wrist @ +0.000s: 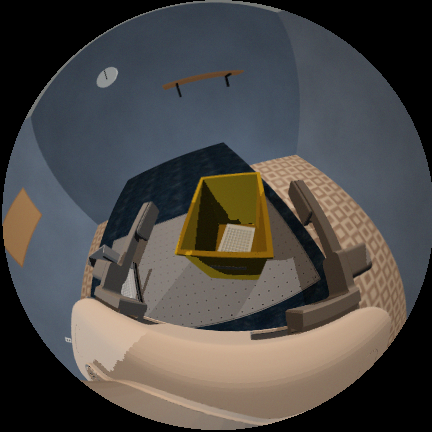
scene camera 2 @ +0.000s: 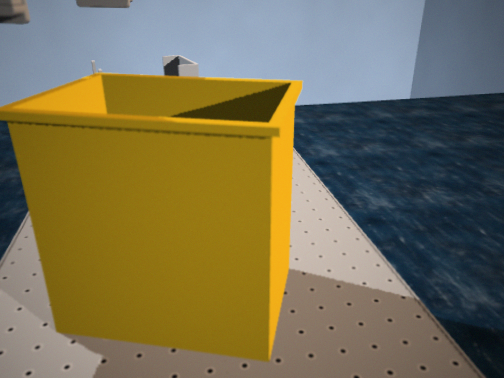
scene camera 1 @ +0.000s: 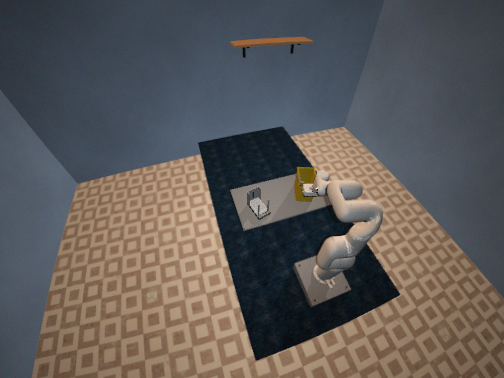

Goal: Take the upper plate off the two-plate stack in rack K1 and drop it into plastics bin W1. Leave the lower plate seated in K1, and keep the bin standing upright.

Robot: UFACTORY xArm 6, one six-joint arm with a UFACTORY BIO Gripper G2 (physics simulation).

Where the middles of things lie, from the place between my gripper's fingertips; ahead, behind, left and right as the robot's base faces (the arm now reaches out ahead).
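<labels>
Yellow bin W1 point(scene camera 2: 161, 205): 150 mm below my hand, 50 mm ahead of it, 10 mm to the right of it.
</labels>
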